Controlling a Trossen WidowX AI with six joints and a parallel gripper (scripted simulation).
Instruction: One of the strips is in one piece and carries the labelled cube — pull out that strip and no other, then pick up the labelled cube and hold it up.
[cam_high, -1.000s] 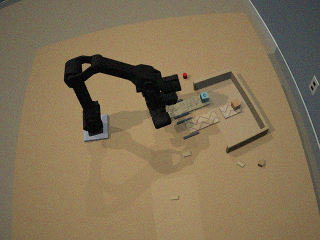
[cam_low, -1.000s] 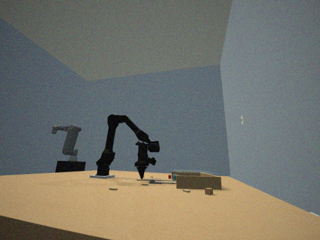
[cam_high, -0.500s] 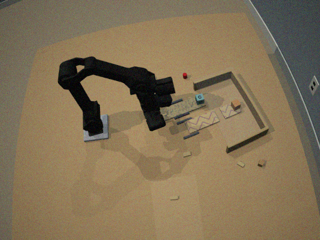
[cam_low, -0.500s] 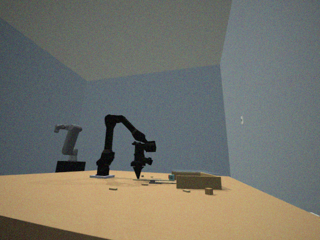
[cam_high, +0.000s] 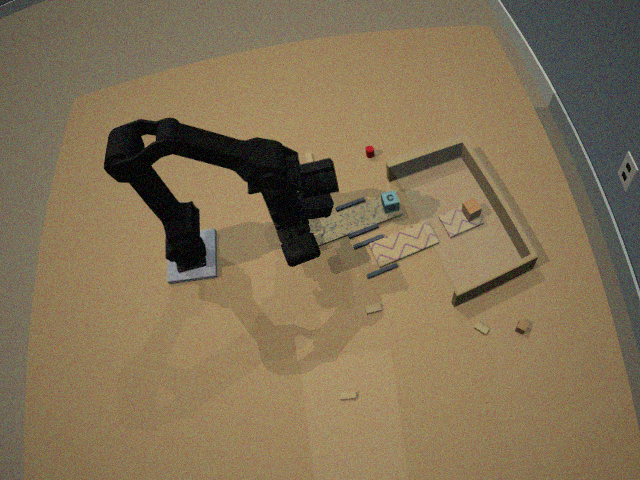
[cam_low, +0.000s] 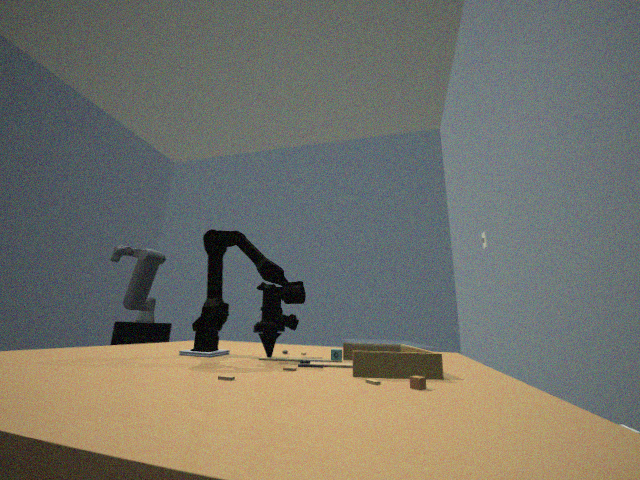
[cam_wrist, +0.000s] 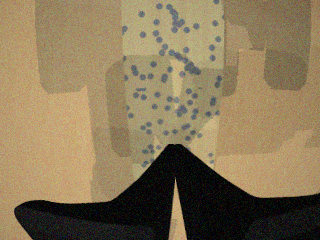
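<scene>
My gripper tip is now 90 mm short of the speckled strip and 10 mm to the right of it. The rest, counted from my gripper tip: red cylinder: 200 mm ahead, 160 mm to the left, 10 mm above; grey ball: 190 mm to the left.
</scene>
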